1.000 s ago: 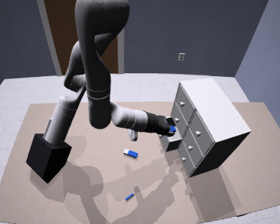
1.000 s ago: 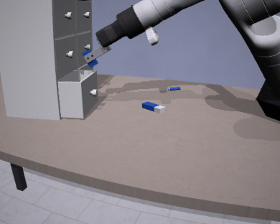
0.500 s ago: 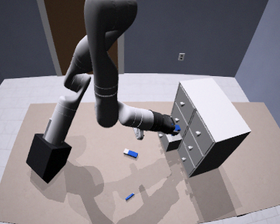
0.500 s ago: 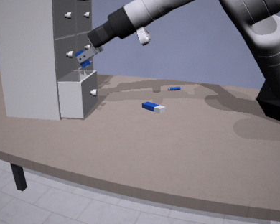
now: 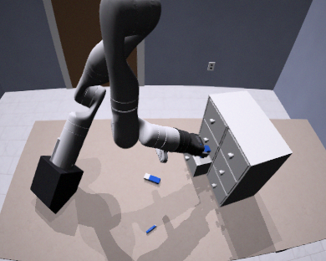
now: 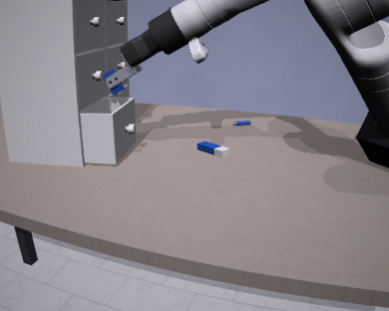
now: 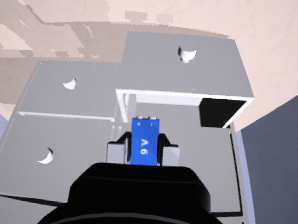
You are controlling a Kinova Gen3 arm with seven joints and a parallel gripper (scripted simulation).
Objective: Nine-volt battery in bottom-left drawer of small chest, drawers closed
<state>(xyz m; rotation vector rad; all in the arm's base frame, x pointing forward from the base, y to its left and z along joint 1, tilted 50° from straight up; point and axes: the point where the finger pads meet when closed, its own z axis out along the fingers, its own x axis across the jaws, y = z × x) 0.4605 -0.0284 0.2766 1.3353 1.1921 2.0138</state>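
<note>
My hand is 20 mm above the nine-volt battery. Round my hand: blue stick (290 mm to the right, 140 mm below, 120 mm behind); blue-and-white block (180 mm behind, 140 mm below, 90 mm to the right).
</note>
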